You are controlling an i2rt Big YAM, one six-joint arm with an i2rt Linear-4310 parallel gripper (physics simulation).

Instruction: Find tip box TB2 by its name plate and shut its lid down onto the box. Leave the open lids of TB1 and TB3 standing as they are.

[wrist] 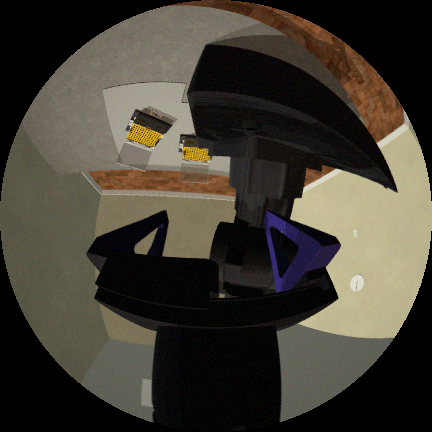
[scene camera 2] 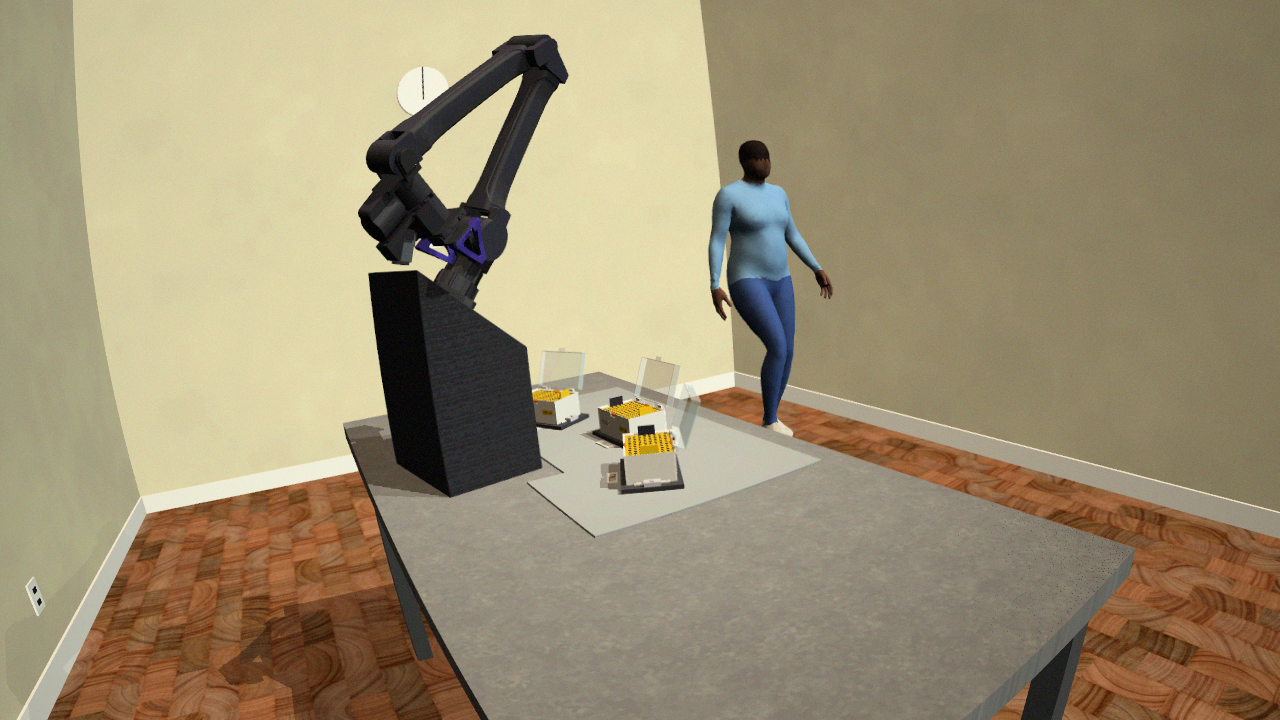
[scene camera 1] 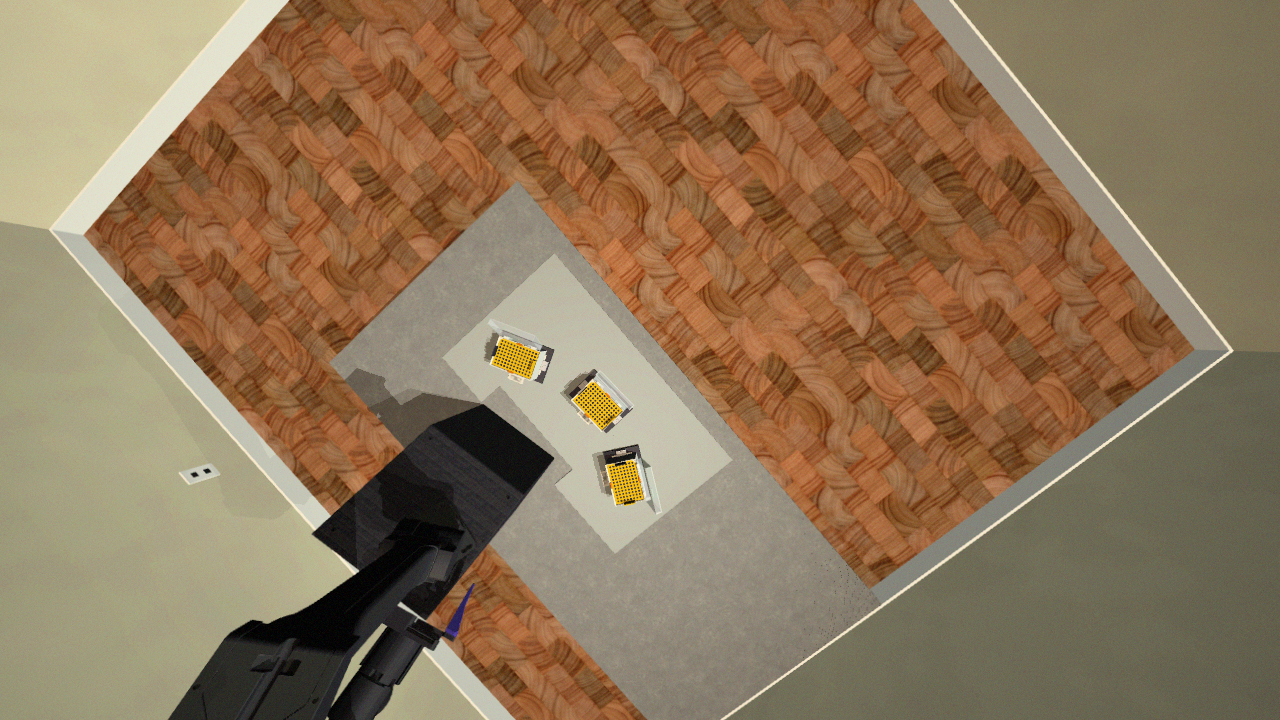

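Where they show: gripper, fingertip midpoint: [wrist: 215,215] [scene camera 2: 468,261]; arm's base, link origin: [wrist: 269,147] [scene camera 2: 446,303] [scene camera 1: 441,536].
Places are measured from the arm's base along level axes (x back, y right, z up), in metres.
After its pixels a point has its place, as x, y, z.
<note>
Three white tip boxes with yellow racks stand on the pale mat, with clear lids open. The near box [scene camera 1: 625,481] @[-0.297, 0.181, -0.269] [scene camera 2: 649,467] [wrist: 144,135] @[-0.295, 0.178, -0.268] has its lid [scene camera 1: 652,488] @[-0.373, 0.202, -0.182] [scene camera 2: 688,419] @[-0.340, 0.261, -0.212] [wrist: 135,155] @[-0.365, 0.200, -0.228] standing open. The middle box [scene camera 1: 597,402] @[-0.350, -0.045, -0.269] [scene camera 2: 631,424] [wrist: 196,153] @[-0.345, -0.036, -0.269] has its lid [scene camera 2: 657,377] @[-0.418, -0.062, -0.217] [wrist: 195,173] @[-0.418, -0.059, -0.220] up. The far box [scene camera 1: 515,358] [scene camera 2: 554,409] @[-0.225, -0.195, -0.283] has its lid [scene camera 2: 562,368] @[-0.281, -0.312, -0.221] up; the wrist view does not show it. The name plates are too small to read, so I cannot tell which is TB2. My gripper [wrist: 215,215] @[-0.043, 0.049, 0.071] is open and empty, high behind the black pedestal, well away from the boxes.
The black pedestal [scene camera 1: 438,483] @[-0.021, -0.094, -0.044] [scene camera 2: 474,402] @[-0.021, 0.077, -0.171] [wrist: 250,90] stands beside the pale mat [scene camera 1: 689,456] @[-0.478, 0.231, -0.325] [scene camera 2: 751,458] @[-0.480, 0.215, -0.326] [wrist: 114,102] @[-0.194, 0.320, -0.326] on the grey table [scene camera 1: 680,626] @[-0.179, 0.668, -0.329] [scene camera 2: 760,591] @[-0.261, 0.631, -0.329]. A person [scene camera 2: 760,232] stands beyond the table.
</note>
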